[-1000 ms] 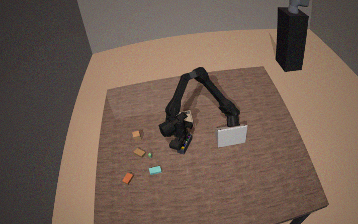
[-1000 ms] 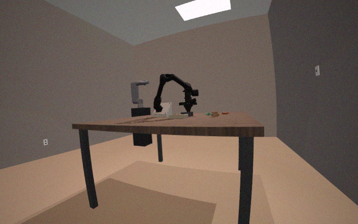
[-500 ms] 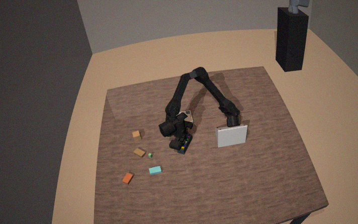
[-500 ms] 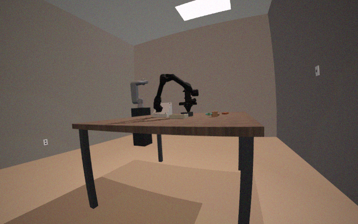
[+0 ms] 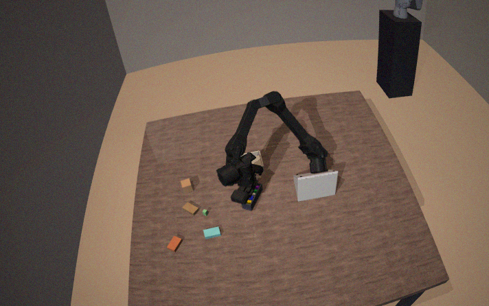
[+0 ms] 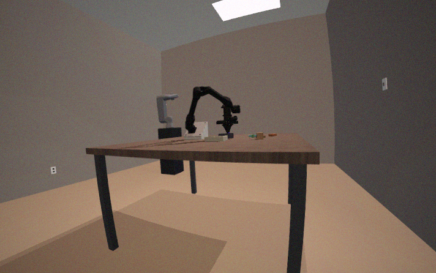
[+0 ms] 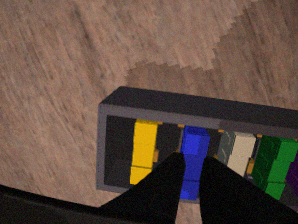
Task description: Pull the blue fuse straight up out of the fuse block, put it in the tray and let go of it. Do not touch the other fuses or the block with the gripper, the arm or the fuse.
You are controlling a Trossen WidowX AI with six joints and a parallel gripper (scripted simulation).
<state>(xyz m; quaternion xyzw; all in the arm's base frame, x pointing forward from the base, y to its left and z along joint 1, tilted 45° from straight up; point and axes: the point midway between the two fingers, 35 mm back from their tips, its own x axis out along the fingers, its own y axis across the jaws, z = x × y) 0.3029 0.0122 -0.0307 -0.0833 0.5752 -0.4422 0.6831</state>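
Right now my gripper tip is 20 mm past the beige tray, 220 mm to the left of it and 40 mm above it. From my gripper tip the other things lie so: blue fuse: 10 mm below; green cube: 190 mm ahead, 20 mm to the left, 30 mm below; teal block: 170 mm ahead, 130 mm to the left, 30 mm below.
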